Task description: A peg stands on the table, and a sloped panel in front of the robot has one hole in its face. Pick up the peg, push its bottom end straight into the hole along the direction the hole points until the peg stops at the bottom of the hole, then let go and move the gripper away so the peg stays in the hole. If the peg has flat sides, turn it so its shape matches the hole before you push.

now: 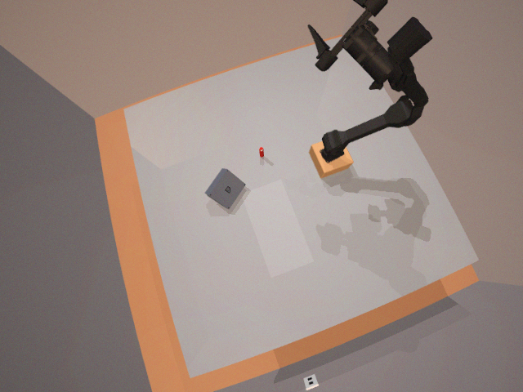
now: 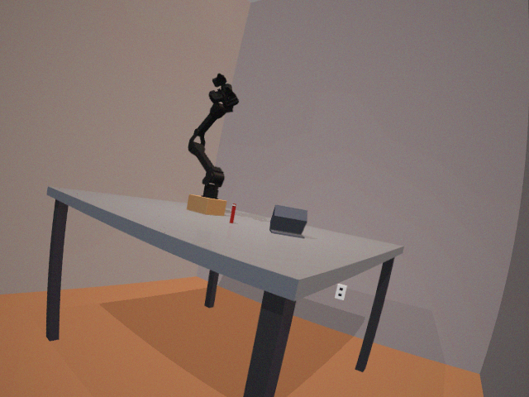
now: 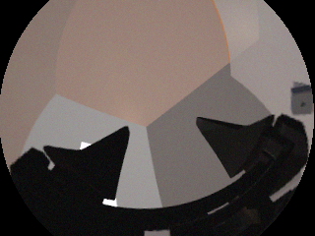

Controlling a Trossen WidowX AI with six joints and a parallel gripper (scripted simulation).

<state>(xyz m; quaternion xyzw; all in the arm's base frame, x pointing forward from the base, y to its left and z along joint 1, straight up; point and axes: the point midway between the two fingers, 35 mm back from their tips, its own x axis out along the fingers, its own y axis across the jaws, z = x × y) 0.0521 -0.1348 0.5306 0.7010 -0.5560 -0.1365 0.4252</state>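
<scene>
The red peg is 56 cm below my gripper tip, 18 cm ahead of it and 1 cm to the left of it. The rest, counted from my gripper tip: sloped panel 57 cm below, 40 cm ahead, 9 cm to the left.
</scene>
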